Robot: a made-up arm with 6 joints. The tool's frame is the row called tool.
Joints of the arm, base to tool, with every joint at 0 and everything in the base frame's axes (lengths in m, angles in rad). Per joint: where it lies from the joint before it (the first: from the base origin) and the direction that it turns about. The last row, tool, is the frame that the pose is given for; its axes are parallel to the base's.
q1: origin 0 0 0.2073 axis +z
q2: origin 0 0 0 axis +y
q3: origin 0 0 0.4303 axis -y
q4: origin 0 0 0 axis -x
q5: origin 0.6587 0 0 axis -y
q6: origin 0 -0.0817 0 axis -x
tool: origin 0 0 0
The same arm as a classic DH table. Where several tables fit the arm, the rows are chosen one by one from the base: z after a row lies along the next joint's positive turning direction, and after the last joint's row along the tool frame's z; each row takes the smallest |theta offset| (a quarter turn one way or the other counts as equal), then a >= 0, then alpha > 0; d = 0 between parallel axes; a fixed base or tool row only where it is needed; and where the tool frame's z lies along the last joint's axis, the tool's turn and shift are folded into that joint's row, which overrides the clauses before.
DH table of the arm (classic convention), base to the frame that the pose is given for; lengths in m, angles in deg. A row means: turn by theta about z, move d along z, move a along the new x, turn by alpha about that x. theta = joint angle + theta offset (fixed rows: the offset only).
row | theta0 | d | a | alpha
q1 | 0 | 0.2073 | 0 | -90
q2 | -90 | 0 | 0.4303 | 180
q3 | 0 | 0 | 0 | -90
q4 | 0 | -0.6587 | 0 | 90
q5 | 0 | 0.0817 | 0 | -90
q6 | 90 | 0 | 0 | 90
tool (fixed) | -90 | 0 | 0 | 0

